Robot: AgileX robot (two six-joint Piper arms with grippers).
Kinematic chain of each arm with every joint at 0, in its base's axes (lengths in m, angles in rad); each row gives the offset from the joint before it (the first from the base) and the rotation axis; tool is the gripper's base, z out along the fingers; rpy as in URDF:
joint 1: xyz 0 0 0.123 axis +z
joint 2: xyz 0 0 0 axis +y
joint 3: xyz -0.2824 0 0.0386 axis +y
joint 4: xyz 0.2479 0 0.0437 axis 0.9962 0 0.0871
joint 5: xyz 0 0 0 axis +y
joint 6: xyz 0.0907 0 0.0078 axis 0.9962 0 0.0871
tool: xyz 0 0 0 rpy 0 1.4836 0
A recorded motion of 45 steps. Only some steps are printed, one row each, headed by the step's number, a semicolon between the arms.
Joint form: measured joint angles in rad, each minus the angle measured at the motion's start. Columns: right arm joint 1, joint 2, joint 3, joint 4, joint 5, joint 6; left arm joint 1, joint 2, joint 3, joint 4, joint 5, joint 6.
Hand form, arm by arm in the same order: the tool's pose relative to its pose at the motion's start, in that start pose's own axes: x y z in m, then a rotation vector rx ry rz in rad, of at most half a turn. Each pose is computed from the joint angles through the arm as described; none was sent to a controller.
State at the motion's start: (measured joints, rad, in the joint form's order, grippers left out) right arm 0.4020 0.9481 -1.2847 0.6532 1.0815 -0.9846; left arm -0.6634 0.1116 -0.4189 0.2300 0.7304 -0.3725
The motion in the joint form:
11: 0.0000 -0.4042 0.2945 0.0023 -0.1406 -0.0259; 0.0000 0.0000 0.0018 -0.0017 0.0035 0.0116
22: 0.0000 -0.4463 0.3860 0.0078 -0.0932 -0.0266; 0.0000 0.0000 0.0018 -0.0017 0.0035 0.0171
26: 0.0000 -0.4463 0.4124 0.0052 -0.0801 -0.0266; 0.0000 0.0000 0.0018 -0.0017 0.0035 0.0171
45: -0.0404 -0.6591 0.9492 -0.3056 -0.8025 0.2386; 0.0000 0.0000 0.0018 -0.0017 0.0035 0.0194
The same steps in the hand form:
11: 0.0431 0.0692 -0.0543 0.1709 -0.1549 -0.0812; 0.0008 0.0001 0.0003 -0.0005 0.0054 0.0106
22: 0.0655 0.0805 -0.0442 0.1046 -0.0979 -0.0543; 0.0008 0.0001 0.0003 -0.0005 0.0054 0.0161
26: 0.0723 0.0817 -0.0388 0.0818 -0.0705 -0.0418; 0.0008 0.0001 0.0003 -0.0005 0.0054 0.0161
45: 0.1809 0.0704 0.0001 0.6422 -0.1047 0.0936; 0.0008 0.0001 0.0003 -0.0005 0.0054 0.0184

